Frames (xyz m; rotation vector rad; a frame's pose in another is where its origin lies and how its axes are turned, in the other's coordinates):
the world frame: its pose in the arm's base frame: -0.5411 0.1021 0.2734 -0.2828 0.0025 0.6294
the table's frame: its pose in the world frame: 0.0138 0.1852 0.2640 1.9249 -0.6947 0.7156
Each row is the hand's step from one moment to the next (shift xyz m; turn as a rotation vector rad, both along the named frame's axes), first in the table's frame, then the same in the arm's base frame.
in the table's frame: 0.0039 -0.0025 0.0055 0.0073 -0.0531 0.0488
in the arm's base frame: 0.0072 -0.0006 0.0000 0.0599 0.0005 -0.0408
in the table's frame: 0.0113 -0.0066 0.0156 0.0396 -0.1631 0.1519
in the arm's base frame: 0.0203 -0.0018 0.0005 0.1955 0.0078 -0.1139
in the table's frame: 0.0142 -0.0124 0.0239 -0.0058 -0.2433 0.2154
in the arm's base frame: 0.0302 -0.0029 -0.0030 0.2459 -0.0095 -0.2123
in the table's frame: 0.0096 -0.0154 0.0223 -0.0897 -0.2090 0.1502
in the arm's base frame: 0.0275 -0.0021 -0.0080 0.1372 -0.0221 -0.2345
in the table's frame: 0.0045 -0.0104 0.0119 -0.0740 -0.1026 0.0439
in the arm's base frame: 0.0152 -0.0001 -0.0063 0.0287 -0.0038 -0.1307
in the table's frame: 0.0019 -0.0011 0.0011 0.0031 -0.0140 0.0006
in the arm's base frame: 0.0023 0.0007 0.0003 0.0078 0.0091 -0.0080
